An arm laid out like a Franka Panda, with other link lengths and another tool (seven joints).
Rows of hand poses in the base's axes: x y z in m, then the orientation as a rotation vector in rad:
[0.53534, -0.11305, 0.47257, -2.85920, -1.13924, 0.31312]
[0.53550, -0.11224, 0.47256, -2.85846, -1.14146, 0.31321]
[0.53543, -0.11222, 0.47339, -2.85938, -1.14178, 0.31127]
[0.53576, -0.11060, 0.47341, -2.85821, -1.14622, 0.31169]
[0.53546, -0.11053, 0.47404, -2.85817, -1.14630, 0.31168]
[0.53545, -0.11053, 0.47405, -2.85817, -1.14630, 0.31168]
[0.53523, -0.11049, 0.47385, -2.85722, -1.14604, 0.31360]
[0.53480, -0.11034, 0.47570, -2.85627, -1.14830, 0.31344]
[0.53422, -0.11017, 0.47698, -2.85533, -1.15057, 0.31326]
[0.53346, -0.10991, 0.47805, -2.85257, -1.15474, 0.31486]
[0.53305, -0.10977, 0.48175, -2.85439, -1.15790, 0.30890]
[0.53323, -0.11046, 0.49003, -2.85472, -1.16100, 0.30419]
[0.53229, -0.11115, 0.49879, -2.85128, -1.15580, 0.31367]
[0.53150, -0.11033, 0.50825, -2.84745, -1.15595, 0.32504]
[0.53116, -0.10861, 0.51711, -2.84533, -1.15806, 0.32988]
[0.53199, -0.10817, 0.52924, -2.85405, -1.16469, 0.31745]
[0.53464, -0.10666, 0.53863, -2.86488, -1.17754, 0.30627]
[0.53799, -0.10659, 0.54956, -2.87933, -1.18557, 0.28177]
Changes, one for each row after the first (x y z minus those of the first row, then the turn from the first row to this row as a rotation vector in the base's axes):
[0.00016, 0.00081, -0.00001, 0.00000, 0.00002, 0.00152]
[0.00009, 0.00083, 0.00082, -0.00023, -0.00149, 0.00154]
[0.00042, 0.00245, 0.00084, -0.00057, -0.00145, 0.00453]
[0.00012, 0.00252, 0.00147, -0.00055, -0.00145, 0.00459]
[0.00011, 0.00252, 0.00148, -0.00055, -0.00145, 0.00459]
[-0.00011, 0.00256, 0.00128, -0.00030, 0.00005, 0.00461]
[-0.00054, 0.00271, 0.00313, -0.00005, 0.00000, 0.00618]
[-0.00112, 0.00288, 0.00441, 0.00019, -0.00007, 0.00775]
[-0.00188, 0.00314, 0.00548, 0.00088, 0.00130, 0.01084]
[-0.00229, 0.00328, 0.00918, 0.00042, -0.00324, 0.01242]
[-0.00211, 0.00259, 0.01746, 0.00083, -0.00648, 0.01421]
[-0.00305, 0.00190, 0.02622, 0.00209, 0.00099, 0.01167]
[-0.00384, 0.00272, 0.03568, 0.00154, 0.00887, 0.01263]
[-0.00418, 0.00444, 0.04454, 0.00115, 0.01211, 0.01441]
[-0.00335, 0.00488, 0.05667, -0.00398, 0.00065, 0.01698]
[-0.00070, 0.00639, 0.06606, -0.01313, -0.01186, 0.02317]
[0.00265, 0.00646, 0.07699, -0.01986, -0.03247, 0.02544]

